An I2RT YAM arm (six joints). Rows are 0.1 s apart.
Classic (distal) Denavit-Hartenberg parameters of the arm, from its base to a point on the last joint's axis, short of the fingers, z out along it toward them. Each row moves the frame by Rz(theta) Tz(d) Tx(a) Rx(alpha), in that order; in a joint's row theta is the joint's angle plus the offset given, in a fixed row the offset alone. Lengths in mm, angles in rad.
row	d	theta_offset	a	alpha
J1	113.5	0	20	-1.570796
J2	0	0	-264	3.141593
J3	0	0.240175	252.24	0
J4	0	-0.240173	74	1.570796
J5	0	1.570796	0	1.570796
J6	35.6	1.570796	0	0
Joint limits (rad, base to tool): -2.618..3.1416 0..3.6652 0..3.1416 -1.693..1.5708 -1.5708..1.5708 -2.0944..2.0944
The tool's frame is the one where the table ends.
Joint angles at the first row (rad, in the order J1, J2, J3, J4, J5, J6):
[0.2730, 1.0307, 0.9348, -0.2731, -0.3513, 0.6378]
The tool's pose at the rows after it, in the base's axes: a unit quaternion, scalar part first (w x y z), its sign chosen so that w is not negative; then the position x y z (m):
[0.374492, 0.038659, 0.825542, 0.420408, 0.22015, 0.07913, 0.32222]
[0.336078, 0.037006, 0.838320, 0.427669, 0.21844, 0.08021, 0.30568]
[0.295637, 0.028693, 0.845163, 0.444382, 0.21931, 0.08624, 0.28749]
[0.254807, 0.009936, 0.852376, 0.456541, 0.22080, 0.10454, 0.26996]
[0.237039, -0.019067, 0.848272, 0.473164, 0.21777, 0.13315, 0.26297]
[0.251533, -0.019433, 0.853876, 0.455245, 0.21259, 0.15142, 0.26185]
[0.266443, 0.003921, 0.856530, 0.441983, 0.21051, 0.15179, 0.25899]
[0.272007, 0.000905, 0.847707, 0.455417, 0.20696, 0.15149, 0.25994]
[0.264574, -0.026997, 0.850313, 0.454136, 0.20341, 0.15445, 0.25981]
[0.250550, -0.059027, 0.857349, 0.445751, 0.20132, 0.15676, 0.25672]
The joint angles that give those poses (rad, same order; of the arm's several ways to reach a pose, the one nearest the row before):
[0.2744, 1.0394, 0.8974, -0.2840, -0.4824, 0.6824]
[0.2746, 1.0465, 0.8586, -0.3048, -0.5292, 0.6842]
[0.2911, 1.0726, 0.8150, -0.2848, -0.5854, 0.6962]
[0.3593, 1.1252, 0.7863, -0.2443, -0.6039, 0.7149]
[0.4722, 1.1702, 0.7746, -0.1582, -0.5802, 0.7571]
[0.5575, 1.1866, 0.7790, -0.1322, -0.4669, 0.7798]
[0.5717, 1.1770, 0.7608, -0.1150, -0.3964, 0.8098]
[0.5771, 1.1575, 0.7397, -0.0782, -0.4057, 0.8231]
[0.5914, 1.1569, 0.7452, -0.1028, -0.4288, 0.7807]
[0.5998, 1.1678, 0.7552, -0.1483, -0.4584, 0.7188]

